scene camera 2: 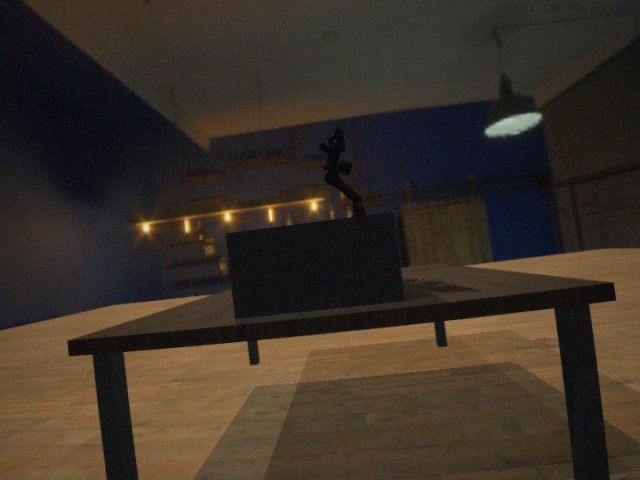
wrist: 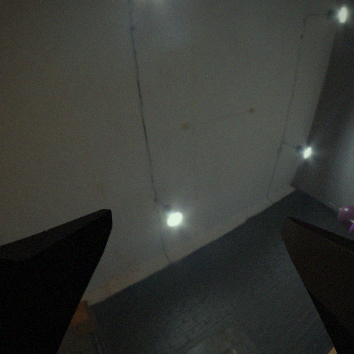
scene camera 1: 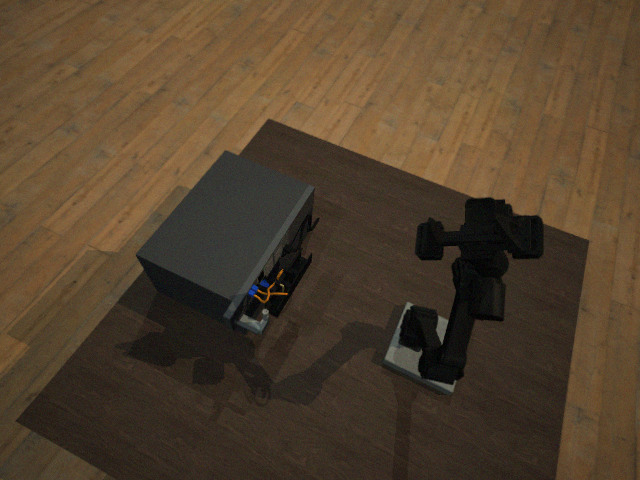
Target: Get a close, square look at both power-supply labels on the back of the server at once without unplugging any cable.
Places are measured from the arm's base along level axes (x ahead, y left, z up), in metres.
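Where they show: gripper, fingertip midpoint: (scene camera 2: 340,127) (wrist: 198,222) (scene camera 1: 460,218); arm's base at its link origin: (scene camera 1: 411,338).
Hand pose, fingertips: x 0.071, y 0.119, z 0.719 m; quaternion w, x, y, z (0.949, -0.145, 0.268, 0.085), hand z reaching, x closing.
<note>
Things, the pixels of their top centre, and the offset from my fingertips. "pt": a spot on its surface instead.
- black tray-like part at a spot on its surface: (scene camera 1: 293,284) pt 0.054 m right, 0.287 m ahead, 0.554 m down
- small pale block at a spot on its surface: (scene camera 1: 252,324) pt 0.077 m left, 0.346 m ahead, 0.605 m down
The server (scene camera 1: 222,227) (scene camera 2: 315,268) is a large dark grey box on the table. In scene camera 1 its back faces right, towards the arm, and is seen at a steep angle. Orange cables (scene camera 1: 278,293) with blue plugs (scene camera 1: 253,290) stick out of the back near its lower end, and dark cables (scene camera 1: 297,240) show further up. The power-supply labels cannot be made out in any view. My gripper (scene camera 1: 479,237) (scene camera 2: 336,138) (wrist: 198,222) is open and empty, raised high above the table and well away from the server. The wrist view faces the ceiling and its lamps.
A black tray-like part (scene camera 1: 293,284) projects behind the server, beside a small pale block (scene camera 1: 252,324) with a peg. The arm stands on a pale base plate (scene camera 1: 405,356) on the dark table (scene camera 1: 361,206) (scene camera 2: 170,338). A lamp (scene camera 2: 513,116) hangs in the background.
</note>
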